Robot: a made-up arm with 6 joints.
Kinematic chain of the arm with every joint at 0, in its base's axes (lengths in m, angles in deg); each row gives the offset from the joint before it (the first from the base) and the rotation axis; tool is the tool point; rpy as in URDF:
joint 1: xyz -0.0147 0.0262 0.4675 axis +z
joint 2: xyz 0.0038 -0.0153 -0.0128 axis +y
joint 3: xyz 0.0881 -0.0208 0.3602 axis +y
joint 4: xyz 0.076 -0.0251 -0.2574 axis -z
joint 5: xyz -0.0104 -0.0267 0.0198 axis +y
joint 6: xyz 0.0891 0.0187 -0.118 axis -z
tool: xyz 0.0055 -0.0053 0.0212 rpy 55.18 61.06 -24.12
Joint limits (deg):
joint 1: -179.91..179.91
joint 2: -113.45..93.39
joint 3: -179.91..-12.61
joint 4: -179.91..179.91
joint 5: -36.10..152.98
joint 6: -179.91..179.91
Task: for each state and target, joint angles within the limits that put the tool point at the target. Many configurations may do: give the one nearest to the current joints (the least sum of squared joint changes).
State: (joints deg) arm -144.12 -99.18 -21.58 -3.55 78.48 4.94
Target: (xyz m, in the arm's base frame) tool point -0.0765 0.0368 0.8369
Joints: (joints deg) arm -130.19 -66.36 -48.82 16.66 70.53 2.70
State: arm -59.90 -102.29 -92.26 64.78 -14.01 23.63
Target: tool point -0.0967 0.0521 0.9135
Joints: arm -72.81 -72.53 -53.01 70.46 36.98 25.68
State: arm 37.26 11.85 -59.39 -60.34 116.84 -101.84
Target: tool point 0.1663 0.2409 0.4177
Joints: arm 77.47 31.41 -34.77 -31.11 107.66 -102.41
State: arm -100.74 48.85 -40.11 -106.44 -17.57 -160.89
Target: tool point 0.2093 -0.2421 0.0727
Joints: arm -55.22 85.38 -68.91 -94.00 -11.09 -160.71
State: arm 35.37 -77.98 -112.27 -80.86 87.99 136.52
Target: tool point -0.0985 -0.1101 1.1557
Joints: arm 15.94 -39.13 -122.39 -86.01 56.61 135.89
